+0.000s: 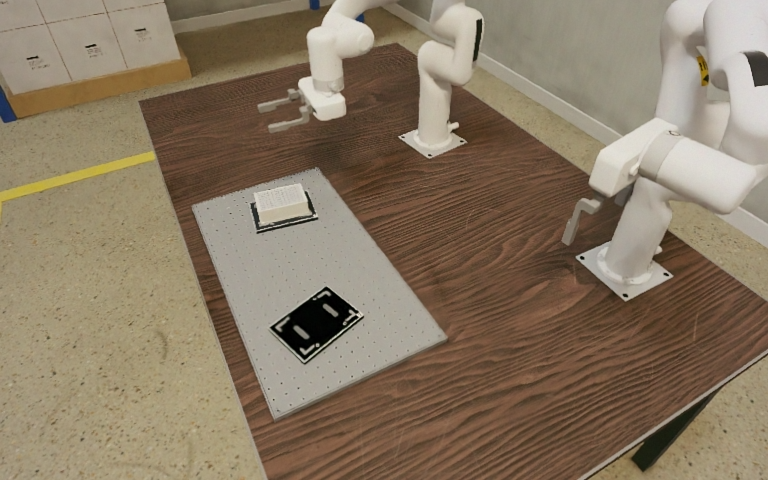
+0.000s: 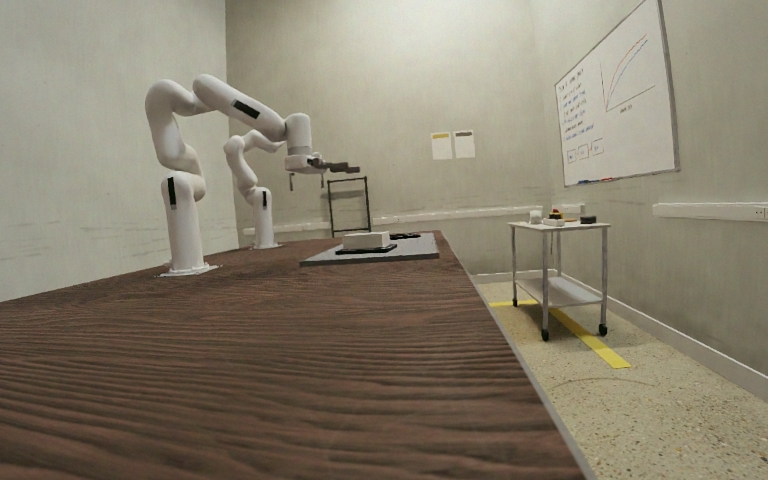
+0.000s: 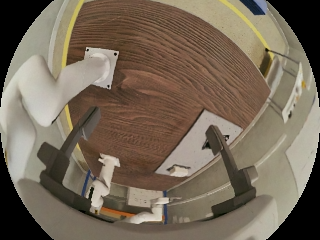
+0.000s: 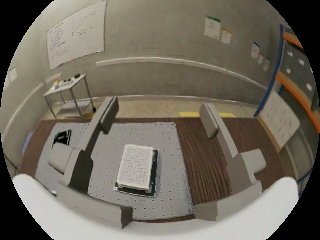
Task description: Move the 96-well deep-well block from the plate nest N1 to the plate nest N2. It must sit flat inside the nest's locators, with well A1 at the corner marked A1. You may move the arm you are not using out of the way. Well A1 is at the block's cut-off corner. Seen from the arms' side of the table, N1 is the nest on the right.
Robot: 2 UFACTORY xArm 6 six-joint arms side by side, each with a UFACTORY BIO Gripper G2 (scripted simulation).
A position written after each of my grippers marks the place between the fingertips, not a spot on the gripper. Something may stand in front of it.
Note:
I see my left gripper (image 1: 594, 221), my right gripper (image 1: 263, 119) and a white deep-well block (image 1: 287, 202).
The white deep-well block shows as well in image 2 (image 2: 374, 239) and in image 4 (image 4: 135, 169). My right gripper shows as well in image 2 (image 2: 354, 167).

